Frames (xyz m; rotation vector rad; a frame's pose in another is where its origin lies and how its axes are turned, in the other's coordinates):
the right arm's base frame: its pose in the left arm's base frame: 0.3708 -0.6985 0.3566 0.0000 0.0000 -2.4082
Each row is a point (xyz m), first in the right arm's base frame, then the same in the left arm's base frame.
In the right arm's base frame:
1: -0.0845 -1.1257 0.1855
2: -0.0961 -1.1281 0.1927
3: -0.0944 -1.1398 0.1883
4: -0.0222 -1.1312 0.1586
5: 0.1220 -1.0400 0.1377
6: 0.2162 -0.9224 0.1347
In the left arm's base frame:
1: -0.3200 0.1944 0.5421
2: -0.3129 0.2039 0.5493
3: -0.3220 0.2115 0.5449
4: -0.3699 0.1567 0.5152
5: -0.4160 -0.0075 0.4943
6: -0.4073 -0.1580 0.4913

